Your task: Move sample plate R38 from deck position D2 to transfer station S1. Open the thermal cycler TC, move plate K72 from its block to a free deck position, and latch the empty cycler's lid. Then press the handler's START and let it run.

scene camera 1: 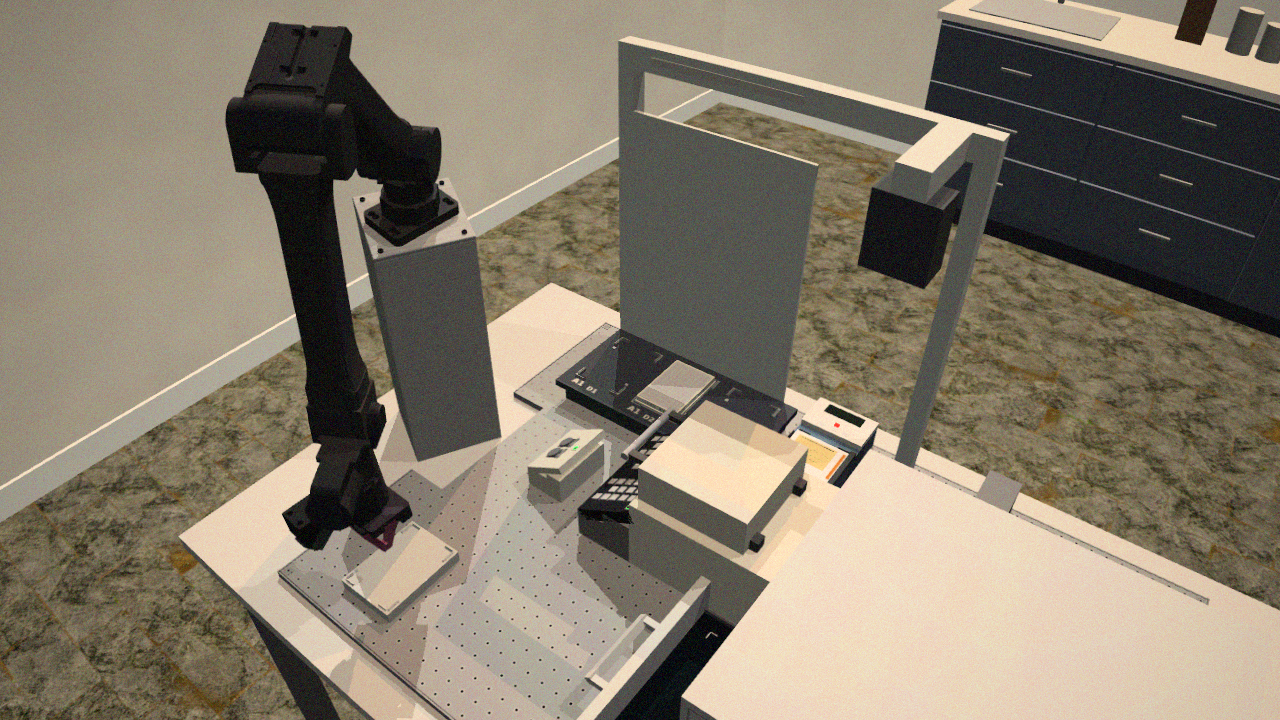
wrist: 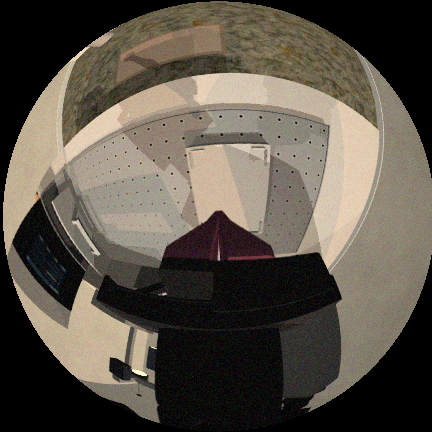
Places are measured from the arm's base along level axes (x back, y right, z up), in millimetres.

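Pixels of known places: gripper, between the fingertips: (scene camera 1: 387,548) (wrist: 218,216); arm's base, origin of its link: (scene camera 1: 412,216).
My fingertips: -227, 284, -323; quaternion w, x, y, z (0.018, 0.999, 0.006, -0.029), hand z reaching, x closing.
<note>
For each thing: its top centre in the pictures, then the offset to it from my fingertips, as dx, dy, dz. "*": a spot on its surface instead. Level surfaces: height alone.
- pale rectangular platform, centre of its top: (wrist: 230,197) (scene camera 1: 399,564) +12, -17, -63
- pale plate, centre of its top: (scene camera 1: 676,386) -68, -565, -24
- dark deck, height of its surface: dz -40
- cream cycler-like box, a spot on its surface: (scene camera 1: 720,465) * -313, -345, +113
- small pale box, centre of its top: (scene camera 1: 566,439) -31, -328, -6
- perforated board, height of its surface: dz -85
- white device, centre of its top: (scene camera 1: 825,439) -335, -626, -31
My gripper (scene camera 1: 386,540) (wrist: 218,216) is shut and empty, its maroon fingertips together, over the near-left edge of a pale rectangular platform (scene camera 1: 401,573) (wrist: 215,175) with corner brackets. No plate shows on this platform; no label is readable on it. In the scene view a pale plate (scene camera 1: 677,386) lies on the dark deck (scene camera 1: 595,376) beside the mark D2; its name cannot be read. Brackets show at D1, with no plate there. The cream cycler-like box (scene camera 1: 720,465) stands right of the deck's front, a grey bar at its left. Its block, K72 and its latch state are hidden.
A small pale box (scene camera 1: 568,458) with a green light stands on the perforated board (scene camera 1: 501,555) (wrist: 295,190). A white device (scene camera 1: 836,416) with a red spot stands behind the cycler. A grey gantry (scene camera 1: 953,313) rises behind. An upright panel with a handle is at the board's right edge.
</note>
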